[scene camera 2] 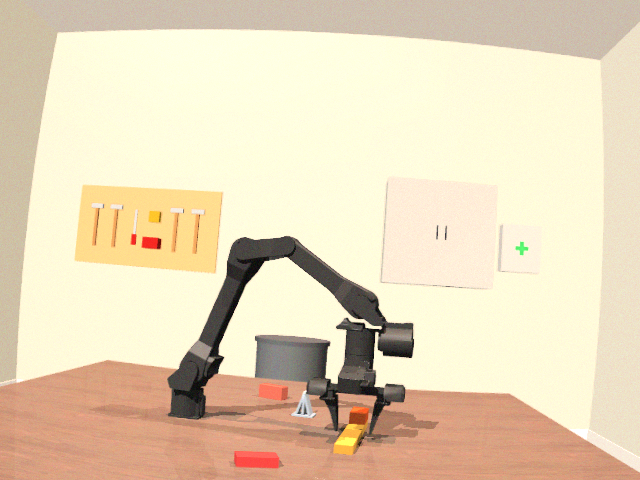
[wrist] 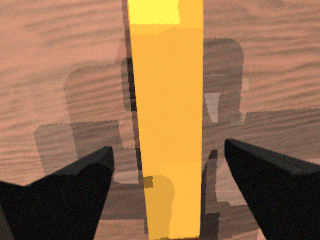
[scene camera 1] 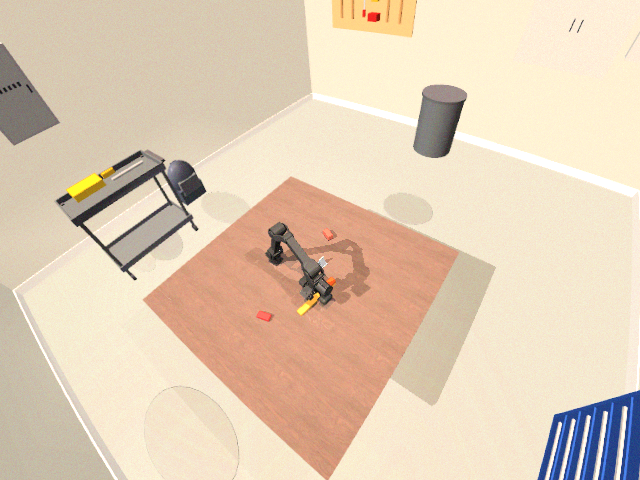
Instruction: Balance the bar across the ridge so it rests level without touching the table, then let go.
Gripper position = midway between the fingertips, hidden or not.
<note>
My gripper (scene camera 2: pixel 353 432) is open and holds nothing. I also see a bar (scene camera 2: pixel 358 420).
The bar also shows in the wrist view (wrist: pixel 167 52). My gripper also shows in the wrist view (wrist: pixel 169 150).
</note>
